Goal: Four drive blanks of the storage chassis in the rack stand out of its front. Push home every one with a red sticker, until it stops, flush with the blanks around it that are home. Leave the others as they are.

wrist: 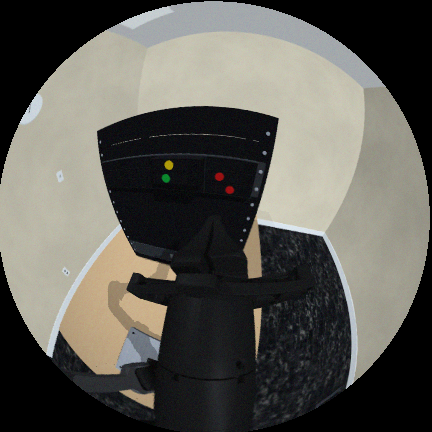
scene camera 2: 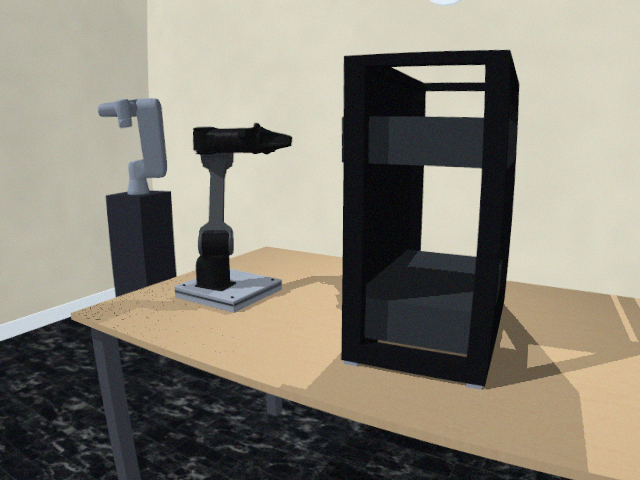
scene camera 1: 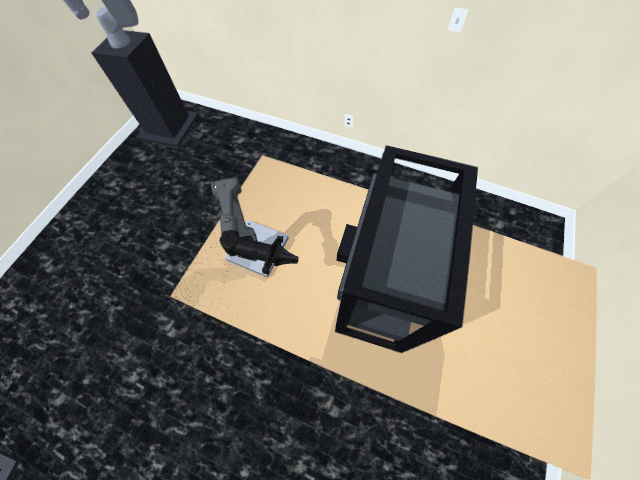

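Observation:
In the wrist view the storage chassis (wrist: 127, 175) spans the rack (wrist: 185, 120). A blank with a yellow sticker (wrist: 169, 165) sits above one with a green sticker (wrist: 166, 178), left of the middle; both appear to stand out, with a dark shadow below. To the right, a blank with a red sticker (wrist: 219, 176) and a lower one with a red sticker (wrist: 229, 190) look level with the chassis front. In scene camera 1 a black block (scene camera 1: 347, 241) juts from the rack front; its stickers are hidden. My gripper (scene camera 1: 297, 259) (scene camera 2: 291, 139) (wrist: 215, 221) is shut, empty and apart from the rack.
The open-framed black rack (scene camera 1: 454, 289) (scene camera 2: 354, 206) stands on the wooden table (scene camera 1: 542, 335) (scene camera 2: 258, 341). A lower dark unit (scene camera 2: 418, 320) sits in it. My arm's base plate (scene camera 2: 232, 297) is left of the rack. Another grey arm (scene camera 2: 150, 136) stands on a pedestal (scene camera 2: 139, 237) behind.

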